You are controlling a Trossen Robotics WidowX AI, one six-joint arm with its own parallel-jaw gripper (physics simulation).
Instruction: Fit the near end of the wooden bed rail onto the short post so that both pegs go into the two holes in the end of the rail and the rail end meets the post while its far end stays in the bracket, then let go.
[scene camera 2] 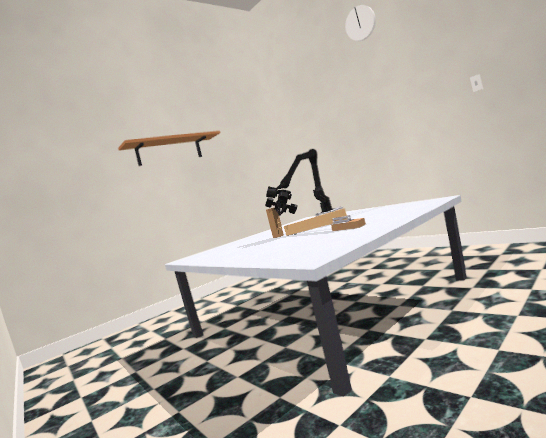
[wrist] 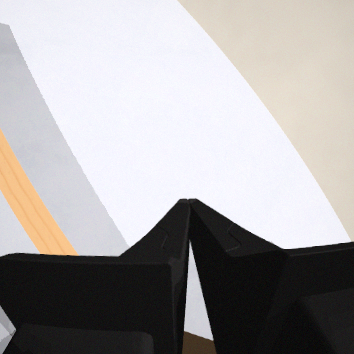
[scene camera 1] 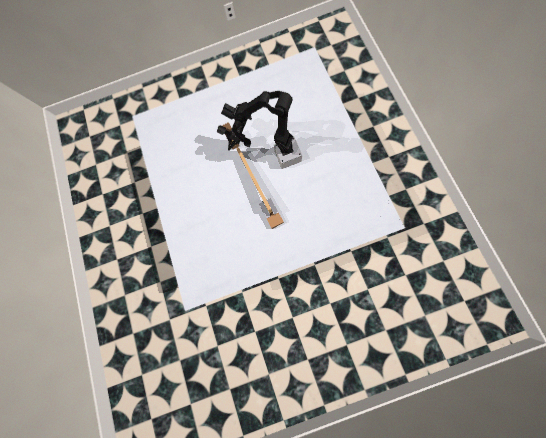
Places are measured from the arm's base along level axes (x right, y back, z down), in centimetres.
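Where they show: gripper, fingertip midpoint: [scene camera 2: 279, 215] [wrist: 187, 206] [scene camera 1: 228, 150]; arm's base at its link origin: [scene camera 2: 327, 210] [scene camera 1: 286, 149].
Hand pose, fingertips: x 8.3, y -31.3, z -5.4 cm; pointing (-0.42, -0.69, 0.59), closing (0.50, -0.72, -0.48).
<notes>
Each offset is from my fingertips to the centre of the thing. "*": to the spot under its first point. Level surfaces: height alone.
The long, light wooden bed rail {dz +8.2, dx -17.8, dy +7.7 cm} [scene camera 1: 255, 180] [scene camera 2: 315, 223] [wrist: 30, 205] stands on edge. Its far end is at the grey bracket [scene camera 2: 341, 219] beside a flat brown block {dz +11.6, dx -39.5, dy +10.5 cm} [scene camera 1: 275, 221] [scene camera 2: 354, 225]. The short brown post {* dz -4.6, dx +11.1, dy +3.6 cm} [scene camera 1: 226, 126] [scene camera 2: 272, 222] [wrist: 197, 344] stands upright at the rail's near end; a narrow gap shows between them in scene camera 2. The pegs and holes cannot be made out clearly. My gripper [scene camera 1: 231, 147] [scene camera 2: 280, 212] [wrist: 187, 206] is shut and empty, fingertips touching, close above the post and near the rail's near end.
The rail and post are on a white table {dz +13.4 cm} [scene camera 1: 320, 200] [scene camera 2: 280, 255]. The arm's grey base [scene camera 1: 290, 159] stands on it, to the right of the rail in scene camera 1. A wooden wall shelf [scene camera 2: 170, 140] hangs away from the table.
</notes>
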